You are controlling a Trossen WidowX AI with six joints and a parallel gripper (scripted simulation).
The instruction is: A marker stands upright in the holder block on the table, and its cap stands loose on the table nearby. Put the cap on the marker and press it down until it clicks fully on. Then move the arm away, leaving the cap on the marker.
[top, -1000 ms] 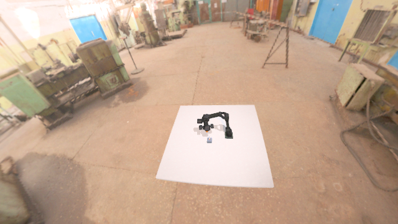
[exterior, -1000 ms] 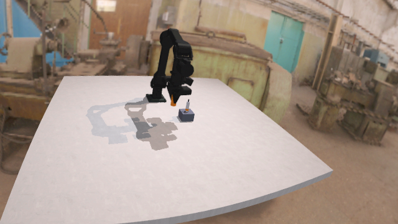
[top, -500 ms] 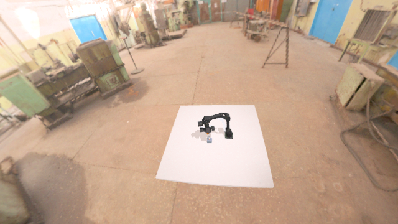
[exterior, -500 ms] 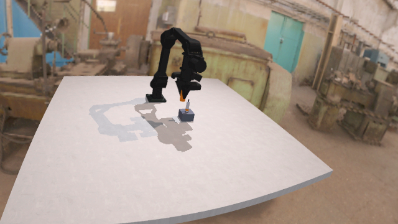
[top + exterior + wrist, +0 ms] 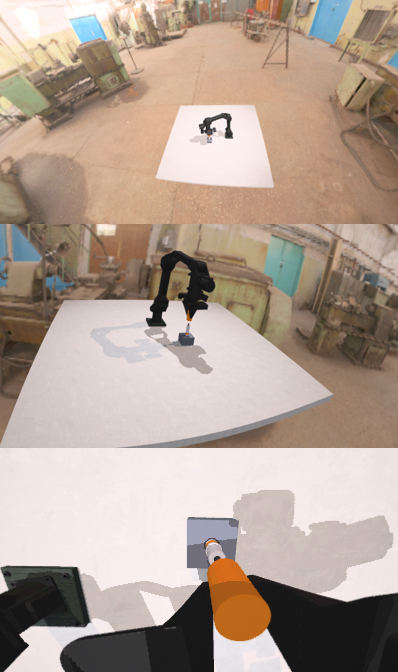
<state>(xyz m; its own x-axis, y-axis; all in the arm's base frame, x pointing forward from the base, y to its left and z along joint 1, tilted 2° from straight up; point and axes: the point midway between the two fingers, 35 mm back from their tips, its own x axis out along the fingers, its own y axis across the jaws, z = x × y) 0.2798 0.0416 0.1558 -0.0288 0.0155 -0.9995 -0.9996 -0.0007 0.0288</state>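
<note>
Right now the grey-blue holder block is 12 cm below my gripper tip. Round my gripper tip: orange cap (1 cm above).
</note>
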